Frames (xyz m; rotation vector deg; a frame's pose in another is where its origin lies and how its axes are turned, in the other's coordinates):
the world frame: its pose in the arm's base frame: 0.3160 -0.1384 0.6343 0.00 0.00 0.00
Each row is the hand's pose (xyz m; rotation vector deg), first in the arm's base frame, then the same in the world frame.
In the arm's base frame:
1: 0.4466 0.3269 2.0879 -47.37 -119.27 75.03
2: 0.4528 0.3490 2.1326 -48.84 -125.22 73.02
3: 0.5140 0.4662 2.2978 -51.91 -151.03 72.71
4: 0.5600 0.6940 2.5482 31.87 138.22 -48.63
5: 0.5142 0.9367 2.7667 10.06 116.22 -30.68
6: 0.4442 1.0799 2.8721 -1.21 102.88 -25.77
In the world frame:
1: 0.1306 0.4653 1.4536 -47.37 -119.27 75.03
2: 0.1368 0.4874 1.4983 -48.84 -125.22 73.02
3: 0.1980 0.6046 1.6635 -51.91 -151.03 72.71
4: 0.2440 0.8324 1.9139 31.87 138.22 -48.63
5: 0.1982 1.0751 2.1324 10.06 116.22 -30.68
6: 0.1282 1.2183 2.2378 -1.21 102.88 -25.77

